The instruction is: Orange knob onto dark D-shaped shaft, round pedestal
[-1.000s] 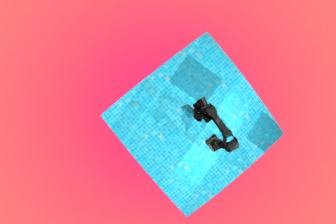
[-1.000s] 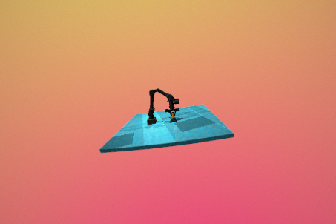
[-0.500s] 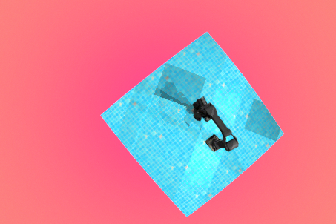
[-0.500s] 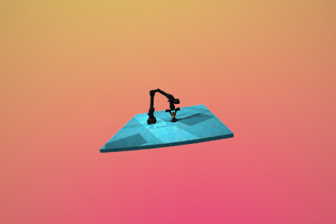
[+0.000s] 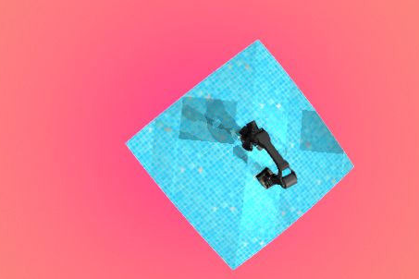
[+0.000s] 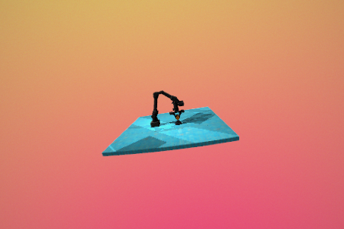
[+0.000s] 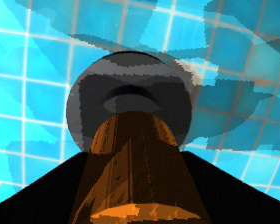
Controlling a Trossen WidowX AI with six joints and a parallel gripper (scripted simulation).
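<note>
My gripper tip is now 2 cm below the orange knob. From my gripper tip the other things lie so: round pedestal: 4 cm below.
</note>
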